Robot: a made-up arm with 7 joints.
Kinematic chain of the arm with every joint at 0, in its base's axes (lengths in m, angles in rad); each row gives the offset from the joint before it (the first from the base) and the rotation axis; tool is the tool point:
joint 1: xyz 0 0 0.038 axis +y
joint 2: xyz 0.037 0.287 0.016 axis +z
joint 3: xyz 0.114 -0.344 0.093 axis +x
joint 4: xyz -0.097 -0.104 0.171 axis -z
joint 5: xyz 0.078 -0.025 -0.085 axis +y
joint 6: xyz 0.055 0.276 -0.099 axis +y
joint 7: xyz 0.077 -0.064 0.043 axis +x
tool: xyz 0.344 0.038 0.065
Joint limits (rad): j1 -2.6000..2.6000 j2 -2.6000..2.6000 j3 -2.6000..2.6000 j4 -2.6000..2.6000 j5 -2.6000..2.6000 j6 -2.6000..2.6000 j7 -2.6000..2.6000
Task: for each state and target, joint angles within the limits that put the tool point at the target. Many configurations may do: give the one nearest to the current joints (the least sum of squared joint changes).
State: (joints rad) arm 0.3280 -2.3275 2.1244 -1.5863 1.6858 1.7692 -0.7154
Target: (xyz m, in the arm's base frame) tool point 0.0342 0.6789 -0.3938
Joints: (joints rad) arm 0.1757 -2.4819 2.0585 -1.4384 1.7776 1.8186 -0.7318
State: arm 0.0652 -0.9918 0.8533 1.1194 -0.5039 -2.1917 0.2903
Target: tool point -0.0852 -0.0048 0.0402
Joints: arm -0.0085 -1.2550 0.5608 1.6503 -0.9001 -2.5307 0.2364
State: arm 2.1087 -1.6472 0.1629 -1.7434 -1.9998 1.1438 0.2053
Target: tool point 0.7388 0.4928 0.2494
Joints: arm 1.6799 -1.4596 0.2378 -1.7297 -2.0029 1.1195 0.2271
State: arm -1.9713 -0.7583 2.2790 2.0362 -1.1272 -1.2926 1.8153
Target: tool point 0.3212 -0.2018 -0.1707
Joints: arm -2.0064 -0.9129 2.3185 2.0463 -1.0218 -1.1644 1.8403
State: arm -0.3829 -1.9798 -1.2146 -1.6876 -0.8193 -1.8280 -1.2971
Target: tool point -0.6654 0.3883 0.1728
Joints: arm -0.6763 -1.4957 -1.0352 -1.9607 -0.9691 -2.0332 -1.2771
